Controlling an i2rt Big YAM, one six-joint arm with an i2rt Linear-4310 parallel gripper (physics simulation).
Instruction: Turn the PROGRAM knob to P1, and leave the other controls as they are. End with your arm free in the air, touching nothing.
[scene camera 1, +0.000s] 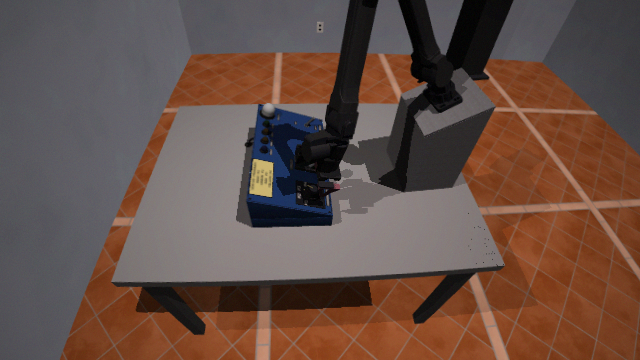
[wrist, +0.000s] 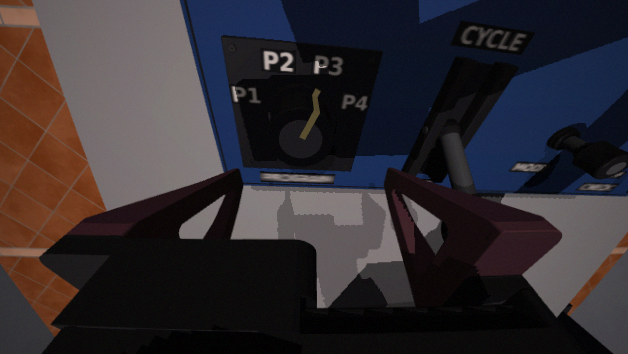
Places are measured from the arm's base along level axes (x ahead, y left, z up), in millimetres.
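Where they show: gripper, fingertip midpoint: (scene camera 1: 319, 184) (wrist: 313, 176); arm's base, origin of the base link: (scene camera 1: 442, 97).
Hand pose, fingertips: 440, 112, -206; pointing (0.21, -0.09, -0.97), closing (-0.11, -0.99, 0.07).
Note:
Things, the pixels of their centre, and the offset from my fingertips, as dx, dy, dz. "*": a spot on its surface instead.
- PROGRAM knob, body centre: (wrist: 300, 140) +22, +5, -9
- P3 label, surface spot: (wrist: 328, 66) * +65, -19, -26
- black plate, surface spot: (wrist: 240, 145) * +16, +56, -47
- marked P1, surface spot: (wrist: 246, 95) * +53, +39, -33
- CYCLE lever, body centre: (wrist: 457, 168) -15, -110, -12
- MODE switch, surface spot: (wrist: 600, 157) * -16, -220, -2
- white dome, surface spot: (scene camera 1: 268, 110) * +115, -365, +47
- yellow note, surface spot: (scene camera 1: 262, 178) * +178, -53, +11
The PROGRAM knob (wrist: 300, 139) is round and black with a yellow pointer line that points toward the P3 label (wrist: 328, 66). It stands on a black plate (wrist: 240, 145) marked P1 (wrist: 246, 95), P2, P3 and P4. In scene camera 1 the knob (scene camera 1: 313, 191) shows small and dark at the near end of the blue panel (scene camera 1: 292, 214). My gripper (wrist: 313, 176) is open with nothing between its dark red fingers. In the wrist view the fingertips are on either side of and below the knob, apart from it. In scene camera 1 the fingers are partly hidden and close to the knob.
The CYCLE lever (wrist: 457, 155) stands in its slot right of the knob in the wrist view, near the right finger. A MODE switch (wrist: 600, 157) is farther right. The panel also bears a white dome (scene camera 1: 268, 110), several dark buttons and a yellow note (scene camera 1: 262, 178).

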